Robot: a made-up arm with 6 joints. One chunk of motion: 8 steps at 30 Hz.
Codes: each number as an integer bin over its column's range. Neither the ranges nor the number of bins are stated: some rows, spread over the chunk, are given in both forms.
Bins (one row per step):
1: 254 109 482 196 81 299
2: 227 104 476 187 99 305
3: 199 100 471 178 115 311
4: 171 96 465 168 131 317
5: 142 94 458 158 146 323
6: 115 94 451 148 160 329
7: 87 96 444 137 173 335
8: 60 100 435 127 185 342
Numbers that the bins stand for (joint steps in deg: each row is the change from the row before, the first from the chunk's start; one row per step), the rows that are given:
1: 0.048 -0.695 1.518 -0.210 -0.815 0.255
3: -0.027 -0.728 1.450 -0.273 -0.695 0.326
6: -0.142 -0.750 1.324 -0.379 -0.536 0.432
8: -0.218 -0.728 1.224 -0.453 -0.448 0.508
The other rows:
2: 0.011 -0.713 1.481 -0.241 -0.751 0.291
4: -0.066 -0.743 1.412 -0.308 -0.639 0.361
5: -0.105 -0.750 1.368 -0.343 -0.586 0.396
7: -0.181 -0.743 1.280 -0.417 -0.491 0.467

